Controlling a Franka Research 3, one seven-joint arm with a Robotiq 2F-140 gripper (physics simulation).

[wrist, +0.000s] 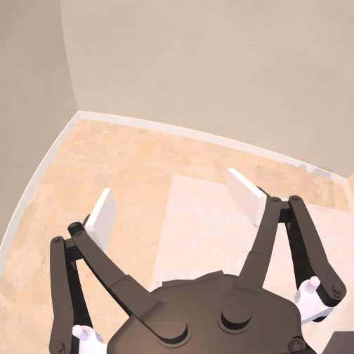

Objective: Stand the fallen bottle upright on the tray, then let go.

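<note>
My gripper point(170, 190) is wide open, with its two white finger pads far apart and no object between them. It appears tilted, so the wrist view looks out toward the walls and floor. The fallen bottle does not show in this view. I cannot make out the tray either.
A pale pinkish flat surface point(195, 240) shows beyond and below the fingers; I cannot tell what it is. An orange-tan floor point(140, 155) surrounds it. Grey walls point(200, 75) with a white baseboard point(185, 133) stand behind. A dark grey edge point(341, 344) shows at the bottom right corner.
</note>
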